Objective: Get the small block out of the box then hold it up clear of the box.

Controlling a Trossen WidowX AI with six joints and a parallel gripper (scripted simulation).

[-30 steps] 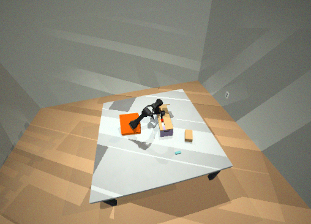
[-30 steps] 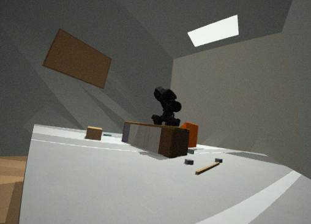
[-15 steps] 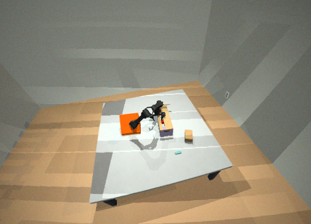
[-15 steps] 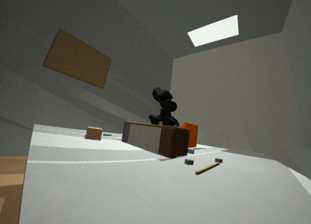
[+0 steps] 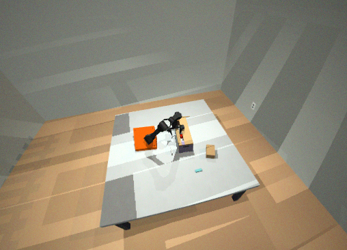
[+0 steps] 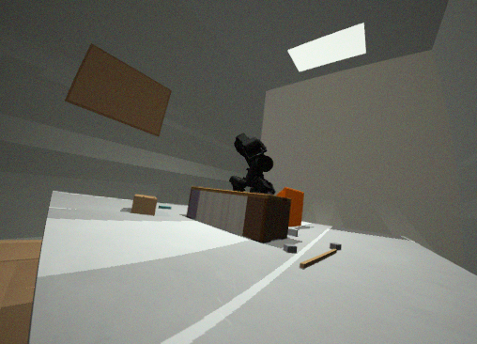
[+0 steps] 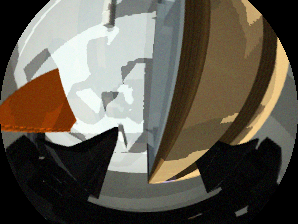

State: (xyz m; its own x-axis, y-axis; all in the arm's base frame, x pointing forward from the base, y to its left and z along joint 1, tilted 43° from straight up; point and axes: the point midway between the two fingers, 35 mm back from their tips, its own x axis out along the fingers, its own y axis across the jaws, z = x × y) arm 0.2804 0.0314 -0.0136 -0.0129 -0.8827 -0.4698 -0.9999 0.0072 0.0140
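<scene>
Right now the box is 3 cm ahead of my gripper tip, 2 cm to the left of it and 2 cm below it. Round my gripper tip: thin wooden stick 36 cm to the left, 13 cm ahead, 8 cm below; then brown block 31 cm ahead, 22 cm to the right, 6 cm below; then red block 6 cm ahead, 3 cm to the right.
</scene>
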